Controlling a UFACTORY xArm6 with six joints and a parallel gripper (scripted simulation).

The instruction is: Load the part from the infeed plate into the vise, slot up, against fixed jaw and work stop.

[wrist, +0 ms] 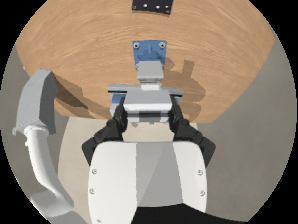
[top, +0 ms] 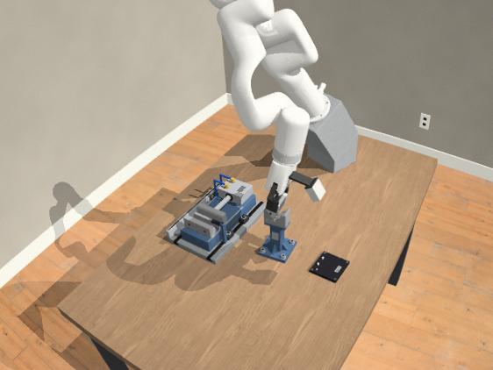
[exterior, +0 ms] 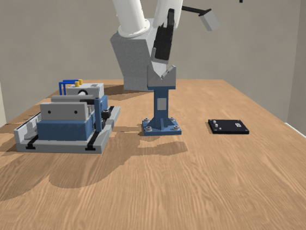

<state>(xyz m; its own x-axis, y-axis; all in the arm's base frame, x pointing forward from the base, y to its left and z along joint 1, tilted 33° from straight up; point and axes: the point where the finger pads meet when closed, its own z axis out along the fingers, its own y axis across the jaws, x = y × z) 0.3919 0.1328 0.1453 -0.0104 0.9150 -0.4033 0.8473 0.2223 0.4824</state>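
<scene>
The part lies right at my hand. Also, from my hand: blue work stop post: 140 mm to the right, 140 mm below, 80 mm ahead; black stop rod: 160 mm to the right, 110 mm below, 80 mm ahead; cylinder rod: 210 mm to the right, 120 mm below, 10 mm behind.
</scene>
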